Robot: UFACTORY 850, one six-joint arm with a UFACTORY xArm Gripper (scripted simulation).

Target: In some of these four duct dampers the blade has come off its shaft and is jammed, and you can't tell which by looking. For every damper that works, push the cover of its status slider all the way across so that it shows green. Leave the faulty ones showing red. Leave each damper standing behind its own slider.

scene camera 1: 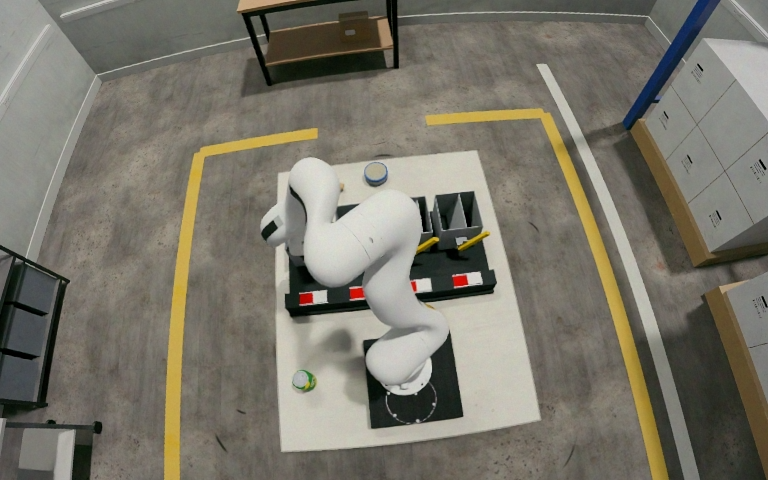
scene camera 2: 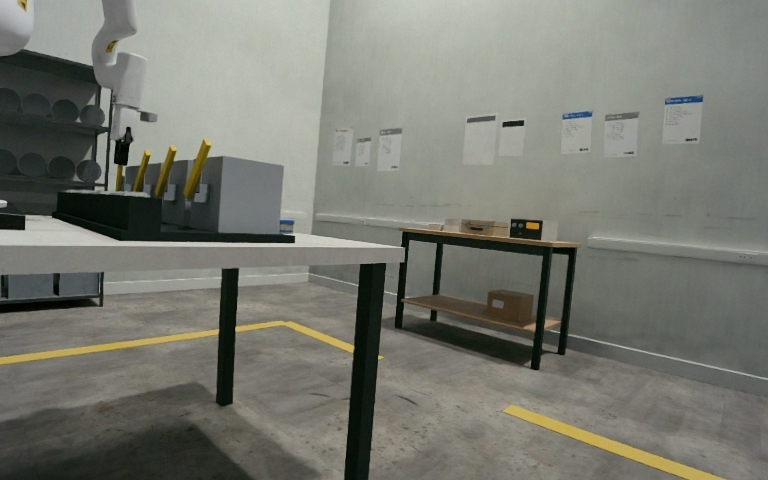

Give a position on a damper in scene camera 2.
At 240,196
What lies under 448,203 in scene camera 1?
A damper.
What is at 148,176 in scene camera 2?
A damper.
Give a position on a damper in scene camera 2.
At 176,210
